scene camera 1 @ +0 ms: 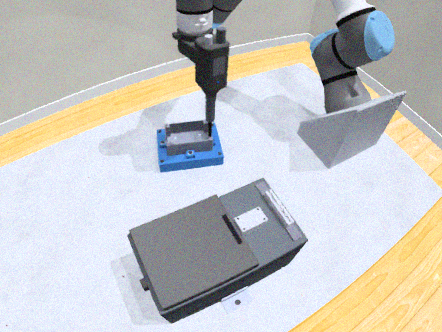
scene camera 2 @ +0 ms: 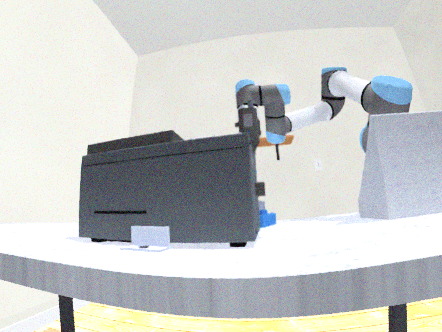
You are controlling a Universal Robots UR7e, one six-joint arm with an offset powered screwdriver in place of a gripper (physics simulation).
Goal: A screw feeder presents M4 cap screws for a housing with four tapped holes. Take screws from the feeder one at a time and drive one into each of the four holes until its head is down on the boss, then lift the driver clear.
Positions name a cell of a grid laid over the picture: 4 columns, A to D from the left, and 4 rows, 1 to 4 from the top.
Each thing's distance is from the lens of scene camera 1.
dark grey screw feeder (scene camera 1: C3): 0.50 m
